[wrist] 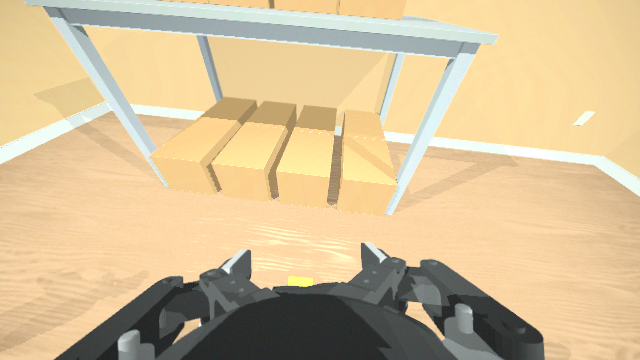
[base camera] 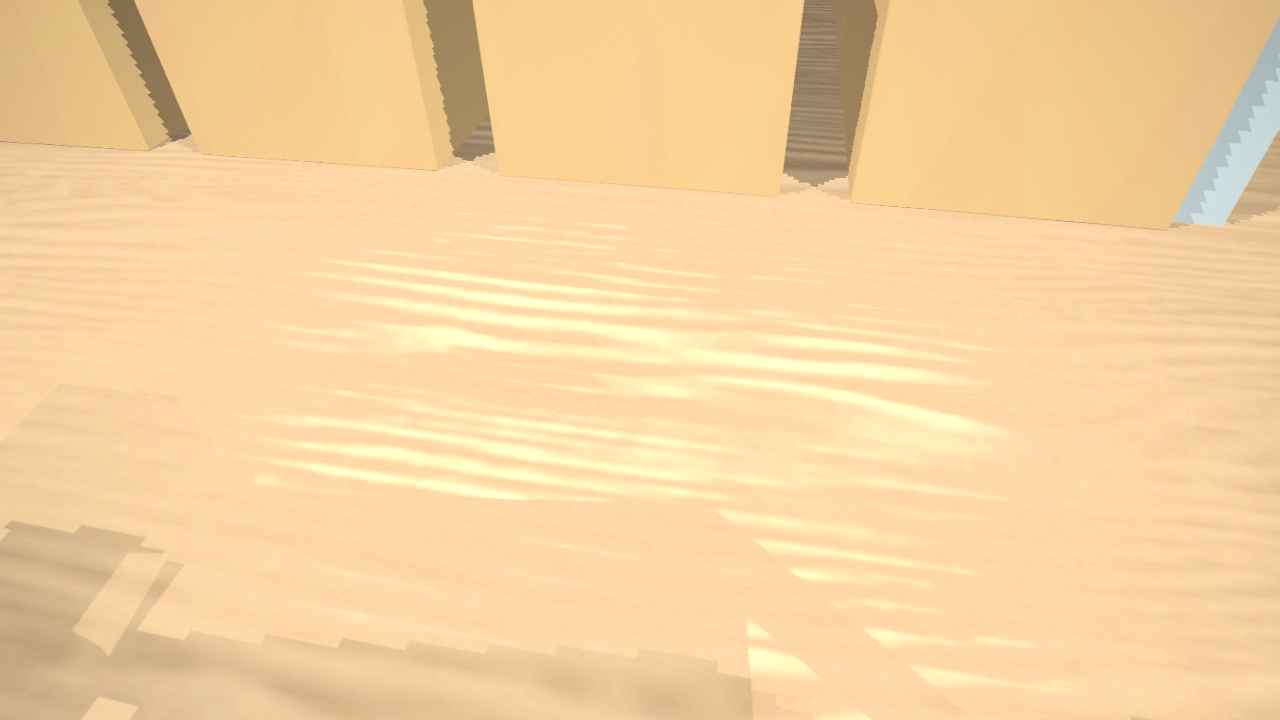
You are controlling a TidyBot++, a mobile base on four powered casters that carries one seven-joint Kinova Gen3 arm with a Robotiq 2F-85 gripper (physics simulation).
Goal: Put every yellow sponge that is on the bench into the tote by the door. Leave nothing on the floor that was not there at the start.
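Frame: origin at the arm's base, x back, y right, z up, level; metres.
Where they show: gripper, fingertip midpoint: [wrist: 307, 258].
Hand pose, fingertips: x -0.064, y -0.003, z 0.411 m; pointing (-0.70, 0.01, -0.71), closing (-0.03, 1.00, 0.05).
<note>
Each offset is from my fingertips to the top centre of the thing. "pt": to the spot under its first point.
My gripper [wrist: 307, 258] is open in the wrist view, with its fingers wide apart and floor showing between them. It is in front of a grey bench or table [wrist: 450, 33]. Cardboard boxes @(pt dx -0.909, dy +0.241, dz +0.137 m) [wrist: 372, 7] stand on the top, cut off by the upper edge of the view. I can make out no yellow sponge in either view. The tote and the door do not show. A small bright yellow patch @(pt dx -0.112, dy -0.012, dz -0.381 m) [wrist: 300, 281] shows just above the gripper's dark body; it looks like part of the robot's own base.
Several long cardboard boxes [wrist: 304, 152] [base camera: 640, 89] stand on the floor under the bench, with narrow gaps between them. The bench's front right leg [wrist: 431, 130] [base camera: 1239, 134] stands beside the rightmost box. Walls with white skirting [wrist: 465, 146] are behind and at both sides.
</note>
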